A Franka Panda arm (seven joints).
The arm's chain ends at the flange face. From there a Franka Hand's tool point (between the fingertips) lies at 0.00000 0.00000 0.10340 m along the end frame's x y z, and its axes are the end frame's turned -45 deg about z.
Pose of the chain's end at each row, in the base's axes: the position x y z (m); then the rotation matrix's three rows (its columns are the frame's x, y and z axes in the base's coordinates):
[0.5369, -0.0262, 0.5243], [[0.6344, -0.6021, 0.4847], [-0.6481, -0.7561, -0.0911], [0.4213, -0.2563, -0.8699]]
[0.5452, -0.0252, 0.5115], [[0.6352, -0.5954, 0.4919], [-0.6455, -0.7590, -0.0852], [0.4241, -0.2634, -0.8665]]
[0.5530, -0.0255, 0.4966], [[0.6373, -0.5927, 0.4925], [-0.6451, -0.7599, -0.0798], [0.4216, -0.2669, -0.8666]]
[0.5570, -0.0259, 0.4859], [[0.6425, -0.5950, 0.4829], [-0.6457, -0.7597, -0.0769], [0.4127, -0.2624, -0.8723]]
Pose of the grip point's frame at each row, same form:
[0.5870, -0.0356, 0.4344], [[0.8743, 0.0228, 0.4847], [0.0764, -0.9929, -0.0911], [0.4791, 0.1167, -0.8699]]
[0.5961, -0.0340, 0.4219], [[0.8702, 0.0281, 0.4919], [0.0803, -0.9931, -0.0852], [0.4861, 0.1136, -0.8665]]
[0.6039, -0.0338, 0.4070], [[0.8697, 0.0315, 0.4925], [0.0812, -0.9935, -0.0798], [0.4868, 0.1094, -0.8666]]
[0.6069, -0.0339, 0.3957], [[0.8750, 0.0336, 0.4829], [0.0806, -0.9938, -0.0769], [0.4774, 0.1063, -0.8723]]

